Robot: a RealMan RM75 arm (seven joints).
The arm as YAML. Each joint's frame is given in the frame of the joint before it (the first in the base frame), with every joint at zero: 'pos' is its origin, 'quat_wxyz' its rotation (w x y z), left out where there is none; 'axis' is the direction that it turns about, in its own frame. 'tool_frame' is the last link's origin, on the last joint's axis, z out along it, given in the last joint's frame.
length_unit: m
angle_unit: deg
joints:
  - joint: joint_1
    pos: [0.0, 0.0, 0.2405]
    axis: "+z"
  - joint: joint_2
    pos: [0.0, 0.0, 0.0]
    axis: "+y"
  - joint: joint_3
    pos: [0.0, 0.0, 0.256]
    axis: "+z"
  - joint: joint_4
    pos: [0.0, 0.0, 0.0]
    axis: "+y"
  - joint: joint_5
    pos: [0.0, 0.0, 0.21]
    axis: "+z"
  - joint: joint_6
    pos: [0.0, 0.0, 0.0]
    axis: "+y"
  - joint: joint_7
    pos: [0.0, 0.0, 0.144]
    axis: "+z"
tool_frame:
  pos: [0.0, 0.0, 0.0]
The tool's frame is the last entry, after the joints.
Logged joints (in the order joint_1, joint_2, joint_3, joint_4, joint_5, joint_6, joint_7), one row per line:
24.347 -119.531 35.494 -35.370 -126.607 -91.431 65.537
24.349 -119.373 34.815 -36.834 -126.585 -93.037 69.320
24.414 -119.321 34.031 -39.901 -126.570 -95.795 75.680
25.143 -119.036 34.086 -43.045 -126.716 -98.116 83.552
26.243 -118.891 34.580 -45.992 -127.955 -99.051 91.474
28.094 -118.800 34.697 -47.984 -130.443 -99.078 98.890
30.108 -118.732 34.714 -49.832 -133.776 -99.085 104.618
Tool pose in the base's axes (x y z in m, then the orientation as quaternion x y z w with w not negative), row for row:
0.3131 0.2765 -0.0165 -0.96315 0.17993 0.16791 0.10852
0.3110 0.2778 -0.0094 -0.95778 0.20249 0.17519 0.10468
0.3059 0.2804 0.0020 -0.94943 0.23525 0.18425 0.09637
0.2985 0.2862 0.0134 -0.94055 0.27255 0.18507 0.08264
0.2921 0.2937 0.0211 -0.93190 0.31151 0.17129 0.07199
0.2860 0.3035 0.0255 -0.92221 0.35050 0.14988 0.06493
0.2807 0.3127 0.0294 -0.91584 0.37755 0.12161 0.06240
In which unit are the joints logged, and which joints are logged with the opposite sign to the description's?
The joints are logged in degrees. Opposite sign: joint_2, joint_3.
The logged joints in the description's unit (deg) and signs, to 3 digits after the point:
24.347 119.531 -35.494 -35.370 -126.607 -91.431 65.537
24.349 119.373 -34.815 -36.834 -126.585 -93.037 69.320
24.414 119.321 -34.031 -39.901 -126.570 -95.795 75.680
25.143 119.036 -34.086 -43.045 -126.716 -98.116 83.552
26.243 118.891 -34.580 -45.992 -127.955 -99.051 91.474
28.094 118.800 -34.697 -47.984 -130.443 -99.078 98.890
30.108 118.732 -34.714 -49.832 -133.776 -99.085 104.618

